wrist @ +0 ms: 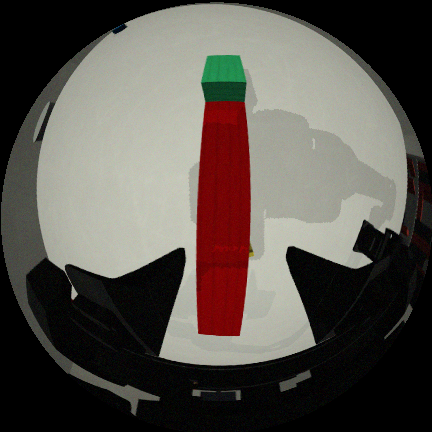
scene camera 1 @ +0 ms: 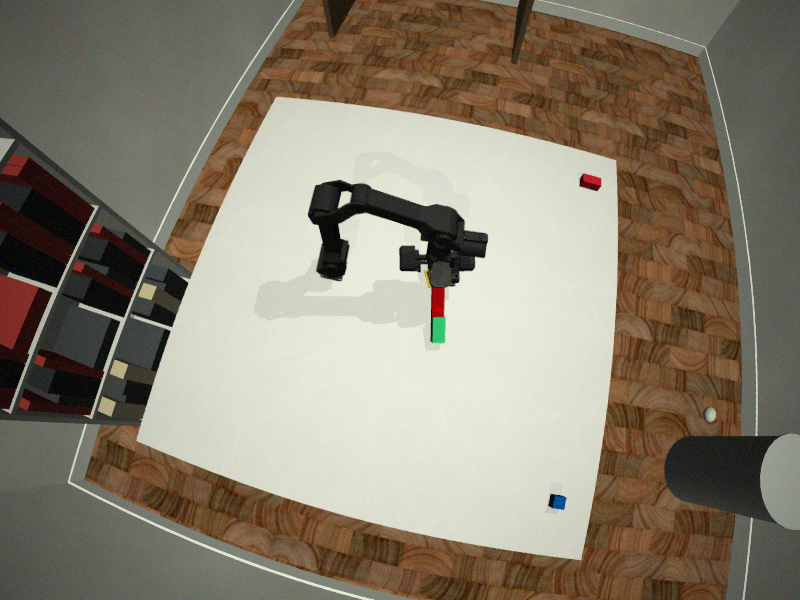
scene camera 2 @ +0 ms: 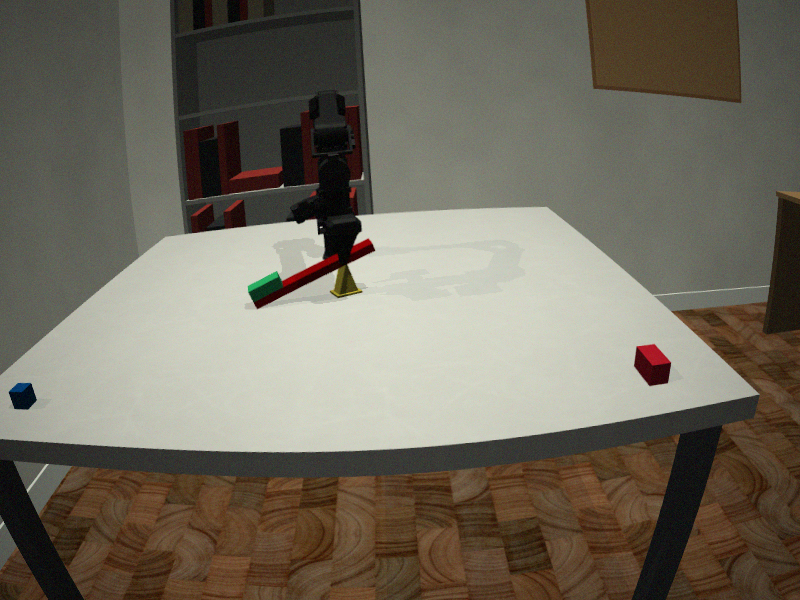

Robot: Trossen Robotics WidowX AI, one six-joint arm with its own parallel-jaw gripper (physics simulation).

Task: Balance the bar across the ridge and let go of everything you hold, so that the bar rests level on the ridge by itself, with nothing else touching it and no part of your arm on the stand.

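Frame: origin at the arm's base, x down, y right, z back, level; centimetres.
Seen in the pictures: gripper, fingertip midpoint: [wrist: 237, 253] [scene camera 2: 339, 259]; arm's base at its link origin: [wrist: 363, 236] [scene camera 1: 333, 269].
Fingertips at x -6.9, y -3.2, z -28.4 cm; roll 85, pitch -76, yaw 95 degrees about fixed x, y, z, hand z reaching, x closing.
Offsets run from my fingertips to a thing's top centre. Level surfaces: height alone.
The red bar [scene camera 1: 437, 300] [scene camera 2: 310, 274] [wrist: 222, 175] is steeply tilted across the top of the yellow ridge stand [scene camera 1: 427, 279] [scene camera 2: 346, 282] [wrist: 251, 252]. A green block {dx +0.6, dy +14.9, dz -4.5 cm} [scene camera 1: 438, 330] [scene camera 2: 265, 286] [wrist: 223, 69] sits on its low end, which appears to rest on the table. The other end points up, past the stand. My gripper [scene camera 2: 340, 257] [wrist: 237, 253] is open, with one finger on each side of the bar and gaps to both in the wrist view. It is over the stand. The contact between bar and ridge is mostly hidden by the fingers.
A loose red block {dx +3.6, dy -46.8, dz -45.6 cm} [scene camera 1: 590, 181] [scene camera 2: 652, 364] and a small blue cube {dx +3.6, dy +53.2, dz -45.6 cm} [scene camera 1: 557, 501] [scene camera 2: 22, 395] lie near two corners of the white table {dx +6.8 cm} [scene camera 1: 361, 419] [scene camera 2: 413, 387], far from the stand. A bookshelf stands beyond the table edge on the arm base's side.
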